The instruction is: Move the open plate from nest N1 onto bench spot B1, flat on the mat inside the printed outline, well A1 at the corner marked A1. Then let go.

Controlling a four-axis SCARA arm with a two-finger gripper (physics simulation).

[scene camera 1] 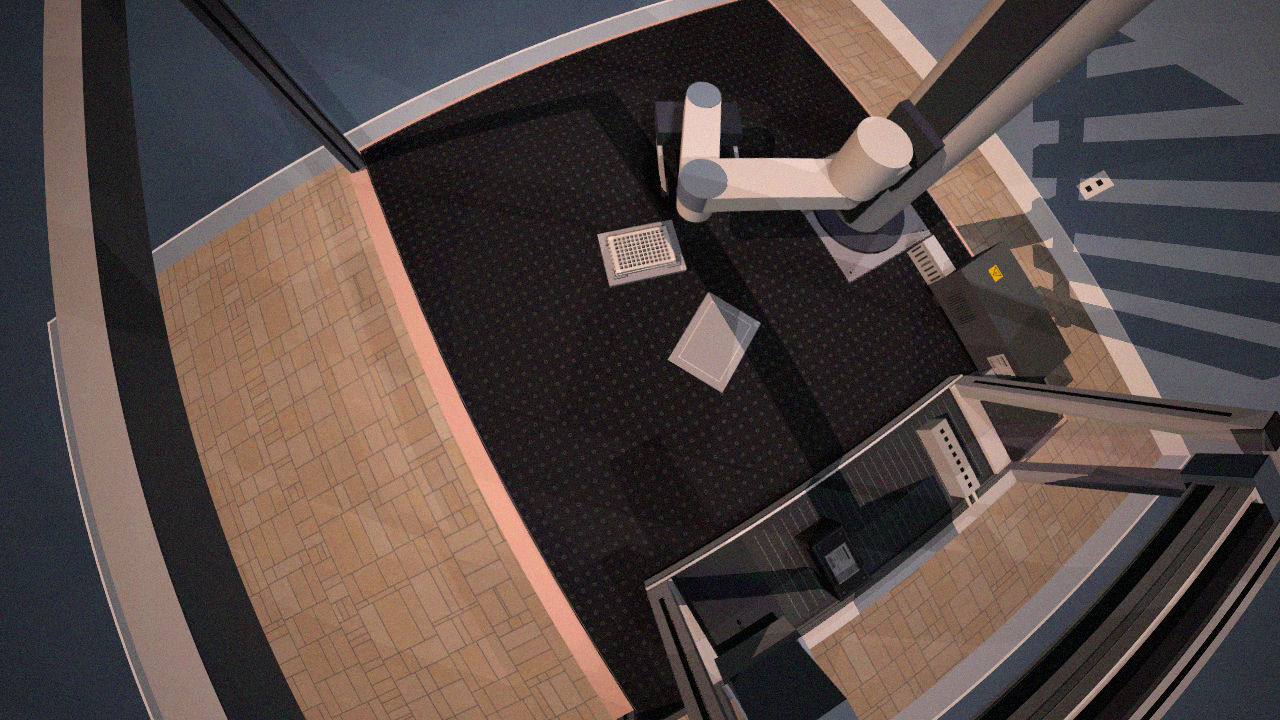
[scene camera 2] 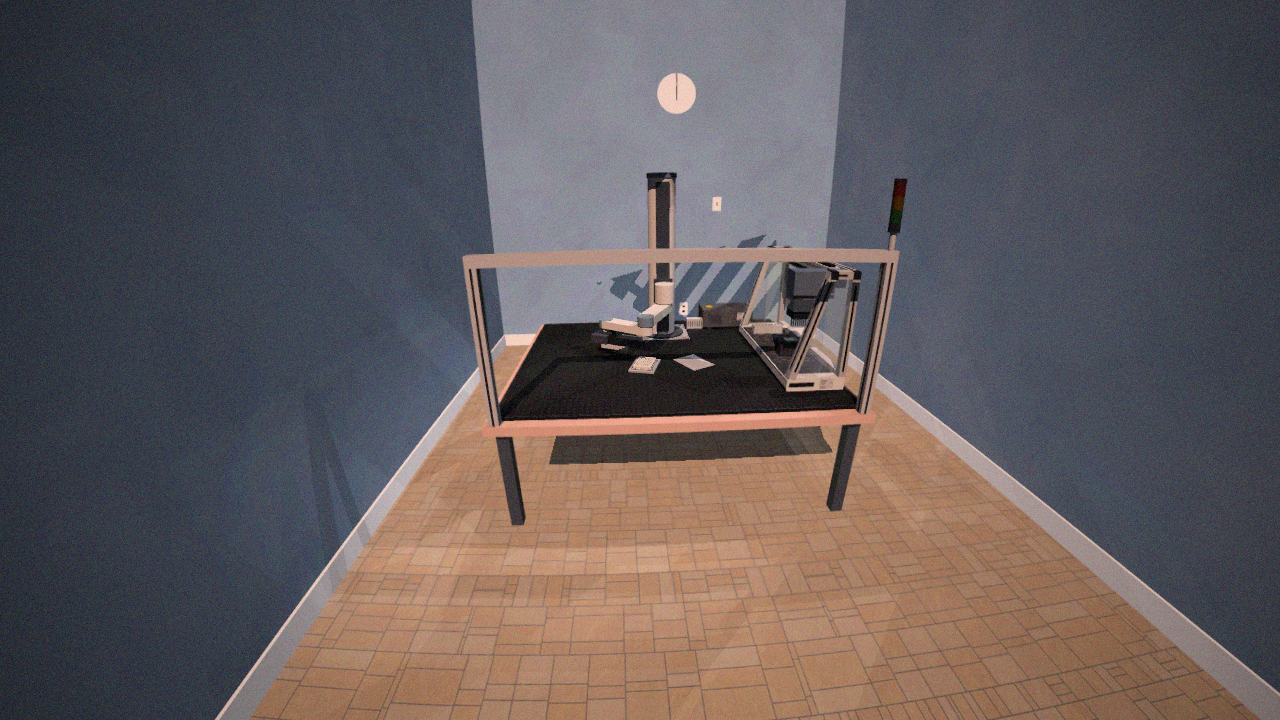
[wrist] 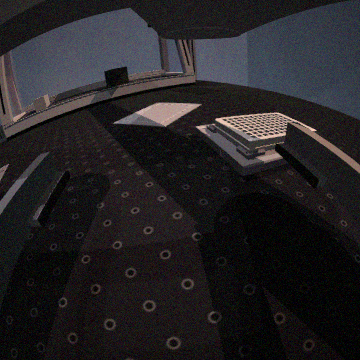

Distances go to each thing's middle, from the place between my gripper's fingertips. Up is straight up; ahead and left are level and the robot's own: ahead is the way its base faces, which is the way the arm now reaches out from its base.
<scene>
The well plate (scene camera 1: 633, 252) is 17 cm ahead of my hand, 4 cm to the left of it and 4 cm below it. From my hand the other things lie so: pale square sheet (scene camera 1: 713, 344): 13 cm ahead, 28 cm to the left, 6 cm below.
</scene>
